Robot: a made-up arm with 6 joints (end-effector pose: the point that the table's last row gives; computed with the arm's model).
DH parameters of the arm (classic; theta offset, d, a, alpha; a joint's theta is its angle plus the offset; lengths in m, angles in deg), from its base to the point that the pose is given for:
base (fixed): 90 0.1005 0 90
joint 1: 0 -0.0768 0.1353 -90
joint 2: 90 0.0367 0.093 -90
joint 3: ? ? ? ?
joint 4: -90 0.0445 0.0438 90
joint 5: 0 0.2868 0.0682 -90
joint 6: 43.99 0 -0.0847 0
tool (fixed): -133.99 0.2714 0 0
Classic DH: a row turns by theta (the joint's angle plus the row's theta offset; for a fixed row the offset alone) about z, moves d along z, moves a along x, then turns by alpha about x.
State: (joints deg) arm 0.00 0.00 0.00 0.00 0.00 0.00
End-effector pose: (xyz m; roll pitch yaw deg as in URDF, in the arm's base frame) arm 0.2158 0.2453 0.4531 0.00 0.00 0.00
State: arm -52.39 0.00 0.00 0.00 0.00 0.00
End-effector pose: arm 0.2158 0.4290 0.1214 -52.39 0.00 0.00
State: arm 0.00 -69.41 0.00 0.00 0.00 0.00
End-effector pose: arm 0.1290 -0.1000 0.4531 0.00 0.00 -69.41
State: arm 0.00 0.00 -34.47 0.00 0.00 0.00
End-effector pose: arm 0.3269 0.2453 0.1794 0.00 34.47 0.00
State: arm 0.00 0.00 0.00 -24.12 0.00 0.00
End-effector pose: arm 0.2065 0.0996 0.4531 0.00 0.00 -24.12
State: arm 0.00 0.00 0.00 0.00 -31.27 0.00
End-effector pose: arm 0.2158 0.3851 0.4099 -31.27 0.00 0.00
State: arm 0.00 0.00 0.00 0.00 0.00 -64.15
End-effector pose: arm 0.1278 0.2267 0.4531 0.00 0.00 -64.15
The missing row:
joint 3: 0 -0.0589 -0.04 90
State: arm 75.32 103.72 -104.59 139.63 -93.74 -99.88
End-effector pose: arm -0.0374 -0.3055 0.3256 40.32 -55.60 96.58
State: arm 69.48 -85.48 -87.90 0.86 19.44 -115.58
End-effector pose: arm -0.0043 0.1541 -0.0530 -164.62 -21.97 -161.43
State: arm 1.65 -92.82 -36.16 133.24 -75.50 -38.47
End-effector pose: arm 0.0057 0.4471 0.4793 -21.65 -47.23 -5.78
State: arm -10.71 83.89 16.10 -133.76 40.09 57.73
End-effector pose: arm 0.0391 -0.2570 0.4125 30.62 -34.59 -2.82
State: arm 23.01 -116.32 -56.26 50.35 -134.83 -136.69
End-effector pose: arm 0.3293 0.2264 0.0933 -14.61 -72.51 -131.45
